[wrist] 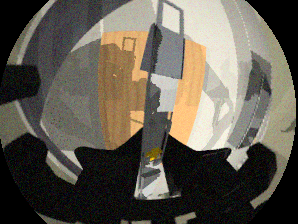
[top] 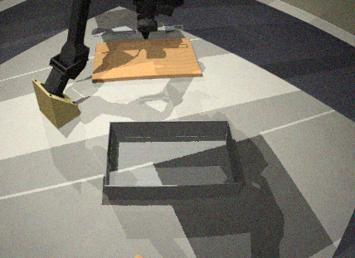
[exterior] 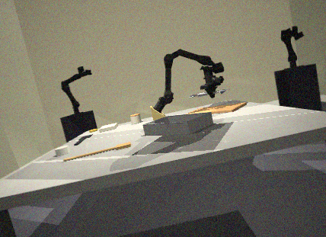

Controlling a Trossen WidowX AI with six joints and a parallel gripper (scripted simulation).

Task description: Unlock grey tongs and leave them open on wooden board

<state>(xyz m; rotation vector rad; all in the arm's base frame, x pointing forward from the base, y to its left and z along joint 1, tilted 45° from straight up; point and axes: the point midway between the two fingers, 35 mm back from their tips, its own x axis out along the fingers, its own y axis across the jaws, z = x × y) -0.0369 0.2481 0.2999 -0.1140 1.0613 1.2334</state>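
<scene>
Now: the wooden board 1 cm to the right of my gripper tip and 8 cm below it. From my gripper tip the other things lie so: cup 20 cm behind, 59 cm to the right, 5 cm below; then grey roasting tin 40 cm ahead, 26 cm to the right, 6 cm below; then yellow lock 4 cm above.
</scene>
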